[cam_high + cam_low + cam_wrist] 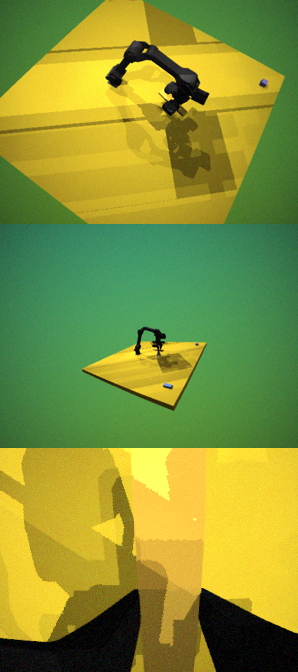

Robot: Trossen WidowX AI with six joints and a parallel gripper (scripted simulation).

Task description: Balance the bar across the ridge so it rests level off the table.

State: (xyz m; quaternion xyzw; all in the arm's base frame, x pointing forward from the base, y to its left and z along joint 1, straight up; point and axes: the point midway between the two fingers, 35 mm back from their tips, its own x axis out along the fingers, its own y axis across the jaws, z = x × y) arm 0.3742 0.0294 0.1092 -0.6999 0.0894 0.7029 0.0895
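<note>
Now: gripper tip 30 mm past the flat tan bar and 10 mm to the right of it. Also, from my gripper tip: blue flat block (370 mm ahead, 530 mm to the right, 70 mm below); purple cube (370 mm ahead, 470 mm to the left, 60 mm below).
</note>
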